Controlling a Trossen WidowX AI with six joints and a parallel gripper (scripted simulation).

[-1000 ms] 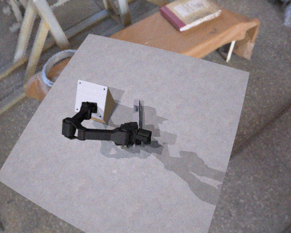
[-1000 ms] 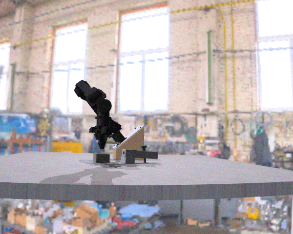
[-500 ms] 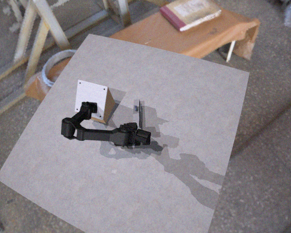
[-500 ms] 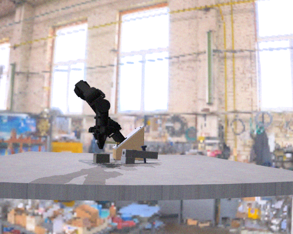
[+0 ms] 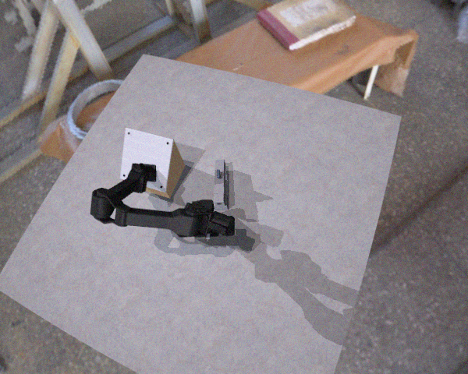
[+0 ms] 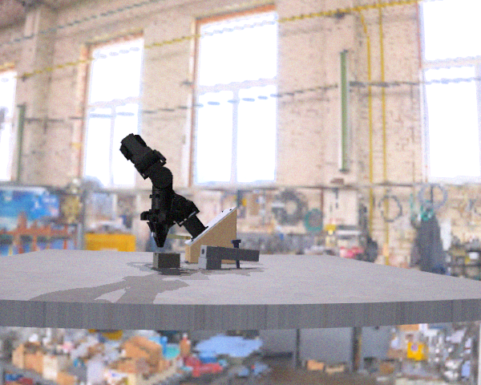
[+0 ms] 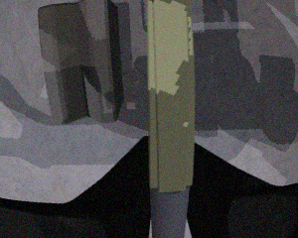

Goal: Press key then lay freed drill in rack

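The rack is 5 cm behind my gripper tip, 3 cm to the left of it and 4 cm below it. Also, from my gripper tip: drill: 1 cm behind, 4 cm to the left, 3 cm above; blue key: 2 cm behind, 23 cm to the left, 1 cm below.
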